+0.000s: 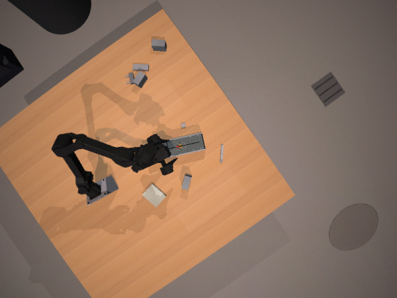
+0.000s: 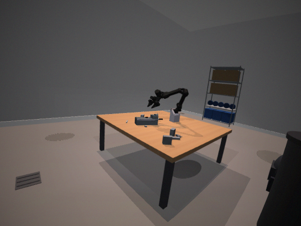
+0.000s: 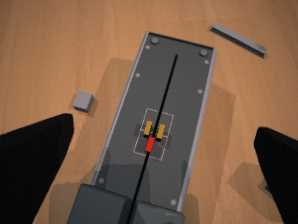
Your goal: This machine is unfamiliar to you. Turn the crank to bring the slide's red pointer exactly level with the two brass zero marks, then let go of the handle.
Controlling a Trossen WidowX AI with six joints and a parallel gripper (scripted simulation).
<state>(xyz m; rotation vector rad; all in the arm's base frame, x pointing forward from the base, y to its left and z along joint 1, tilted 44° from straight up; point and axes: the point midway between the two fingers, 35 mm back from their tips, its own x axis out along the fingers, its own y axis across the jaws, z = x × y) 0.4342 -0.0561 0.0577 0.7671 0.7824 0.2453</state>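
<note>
My gripper tip is now 140 mm past the dark crank handle, 130 mm above it and 70 mm to the right of it. Round my gripper tip: red pointer 120 mm below, 20 mm ahead, 10 mm to the left; small grey cube 190 mm below, 100 mm to the left, 100 mm ahead; thin grey bar 210 mm ahead, 200 mm below, 140 mm to the right.
</note>
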